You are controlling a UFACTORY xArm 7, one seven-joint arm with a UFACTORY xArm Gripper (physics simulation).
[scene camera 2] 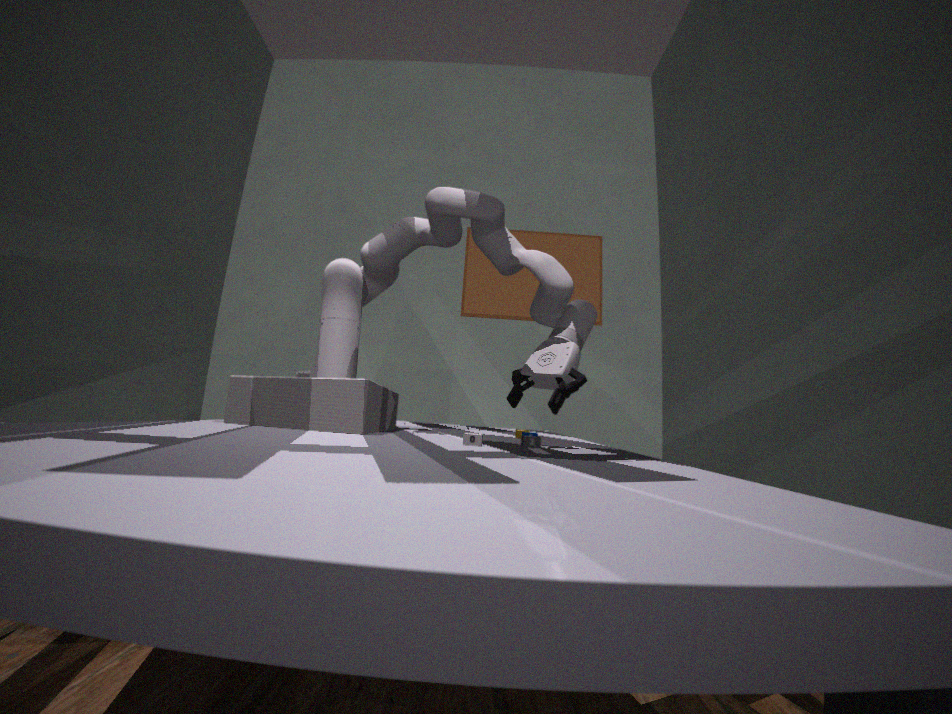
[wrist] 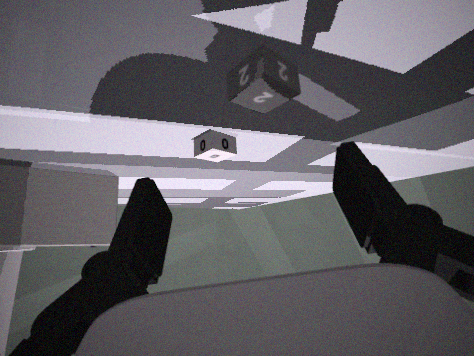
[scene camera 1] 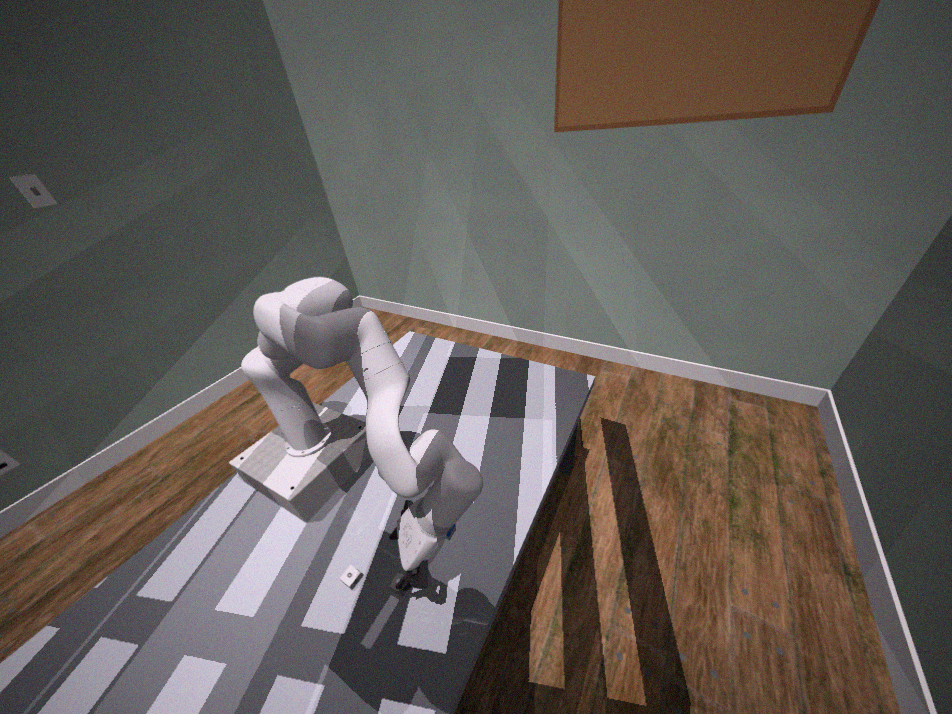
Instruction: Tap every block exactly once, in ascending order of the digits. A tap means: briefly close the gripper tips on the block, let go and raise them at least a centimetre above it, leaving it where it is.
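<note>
The white block shows the digit 0 and sits upright on the table. The dark grey block shows the digit 2 and lies in shadow, nearer the wrist camera. The blue block is partly hidden by the arm in scene camera 1 and by the grey block in scene camera 2. A bit of the yellow block shows behind; their digits cannot be read. My gripper is open and empty, hanging above the grey block's area, clear of the table.
The long table carries strong light and shadow stripes. The arm's base box stands to the left of the blocks. The table's long edge runs to the right of the gripper in scene camera 1.
</note>
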